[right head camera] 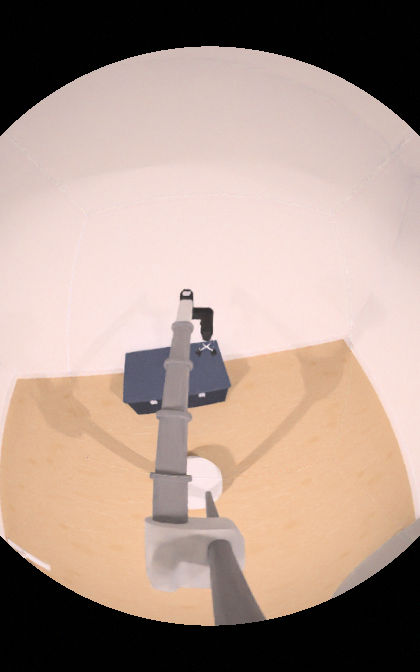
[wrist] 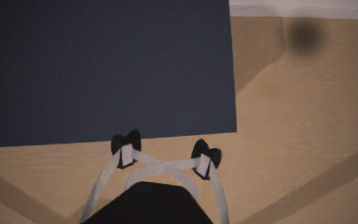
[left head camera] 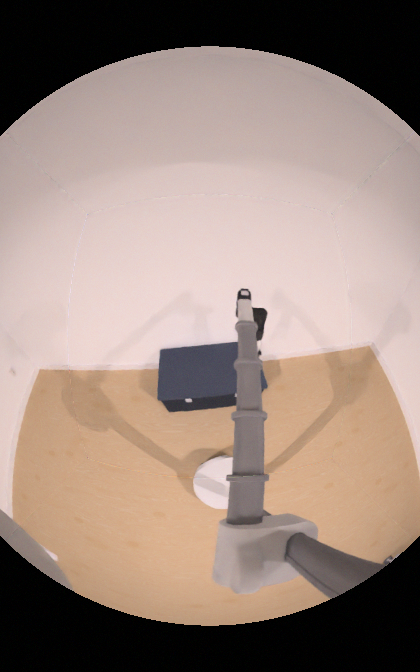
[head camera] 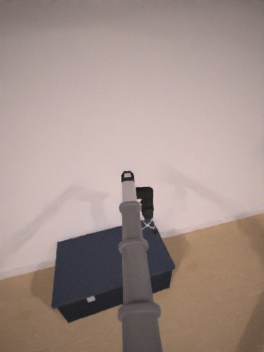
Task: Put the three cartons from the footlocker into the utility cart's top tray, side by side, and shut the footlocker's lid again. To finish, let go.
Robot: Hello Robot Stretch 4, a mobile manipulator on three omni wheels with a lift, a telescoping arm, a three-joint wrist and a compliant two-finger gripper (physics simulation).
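Frame: origin at the robot's base, x ahead, y left, z up, level; centimetres.
Seen in the pictures: gripper, fingertip midpoint: [wrist: 167, 147] [head camera: 147, 234].
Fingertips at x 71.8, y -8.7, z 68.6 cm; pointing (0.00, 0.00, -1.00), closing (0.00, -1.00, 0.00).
A point is followed by its place in that frame.
The dark blue footlocker [head camera: 87, 265] @(y 33.8, x 77.1, z 32.5 cm) [left head camera: 200, 370] [right head camera: 142, 375] [wrist: 115, 65] @(y 8.7, x 84.4, z 32.5 cm) stands on the floor near the wall, its lid shut flat. Pale latches show on its front in the right head view. My gripper [right head camera: 205, 352] [wrist: 167, 147] @(y -8.7, x 71.8, z 68.6 cm) is open and empty, pointing down. In the head views it hangs over the right part of the footlocker; in the wrist view its fingertips appear along the lid's edge, close to a corner. Its height above the lid is hard to tell. The arm hides part of the lid. The three cartons and the utility cart do not show in these views.
A pale wall [head camera: 130, 100] @(y -5.3, x 114.5, z 132.9 cm) [left head camera: 210, 250] rises behind the footlocker. A white round object [left head camera: 210, 482] [right head camera: 206, 480] is partly hidden under my arm, on the near side of the footlocker. Side walls stand left and right. Arm shadows cross the wooden floor [left head camera: 150, 525] [right head camera: 300, 475].
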